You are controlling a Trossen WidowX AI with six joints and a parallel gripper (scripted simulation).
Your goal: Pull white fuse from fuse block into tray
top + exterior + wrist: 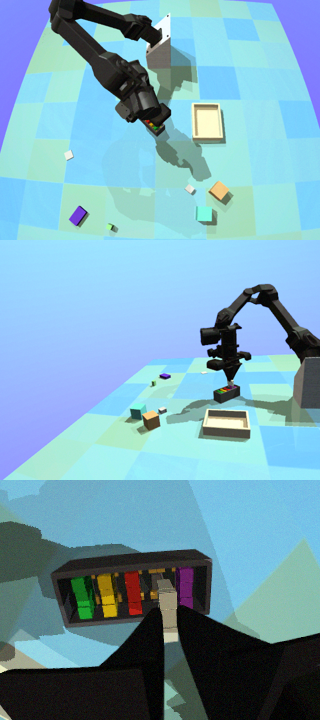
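My gripper tip is now 21 cm to the right of the tray, 6 cm above it and 3 cm short of it. From my gripper tip the other things lie so: white fuse: 1 cm below.
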